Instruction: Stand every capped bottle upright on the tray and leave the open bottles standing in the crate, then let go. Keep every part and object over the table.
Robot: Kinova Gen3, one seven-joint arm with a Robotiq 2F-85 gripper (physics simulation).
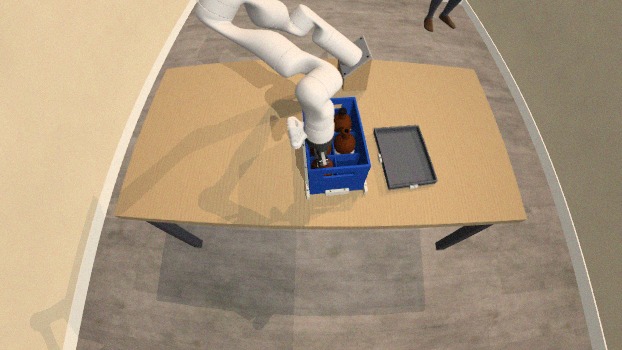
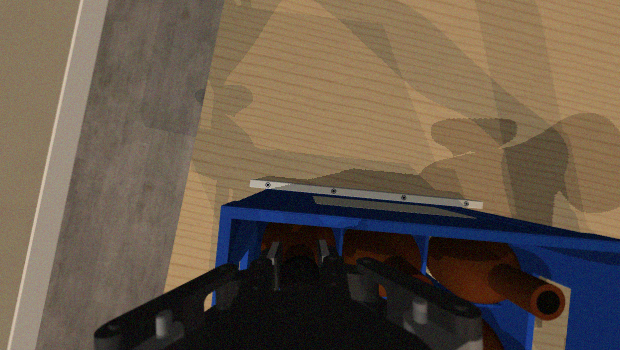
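Pixels of known places: gripper, fingertip midpoint: point(image 1: 319, 161) point(image 2: 299, 252); arm's base, link origin: point(image 1: 353, 57).
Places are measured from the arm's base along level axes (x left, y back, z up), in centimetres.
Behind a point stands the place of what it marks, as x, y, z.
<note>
My gripper point(image 1: 323, 161) {-17.4, -49.1, 0.2} point(image 2: 299, 252) {-17.4, -49.1, 0.2} points down into the front left compartment of the blue crate point(image 1: 350, 183) {-7.4, -53.8, -7.5} point(image 2: 287, 215) {-20.9, -50.3, 3.9}, shut on the black cap and neck of a brown bottle point(image 1: 317, 165) point(image 2: 285, 234) {-18.2, -50.5, -1.2}. That bottle stands in the compartment. Behind it in the left row, a second brown bottle point(image 2: 377, 242) {-18.5, -42.3, -1.6} is partly hidden by the gripper, so its top is unclear. An open brown bottle point(image 2: 465, 272) {-16.8, -33.9, -1.7} follows. In the right row, a bottle with an open mouth point(image 1: 345, 144) {-8.4, -42.4, -1.5} stands in the middle and a dark-topped one point(image 1: 342, 122) {-8.4, -33.5, -1.3} behind it. The grey tray point(image 1: 406, 155) {16.6, -41.0, -13.1} holds no bottle.
White strips point(image 1: 337, 191) {-11.6, -55.0, -10.8} point(image 2: 367, 194) {-22.1, -40.9, -10.6} border the crate on the table point(image 1: 465, 195) {37.8, -58.9, -13.6} point(image 2: 320, 90) {-35.9, -48.8, -13.7}. The tray lies to the right of the crate, a narrow gap away. The arm's wooden mounting block point(image 1: 356, 80) {1.0, -6.7, -7.3} stands behind the crate. The arm hangs over the crate's left side.
</note>
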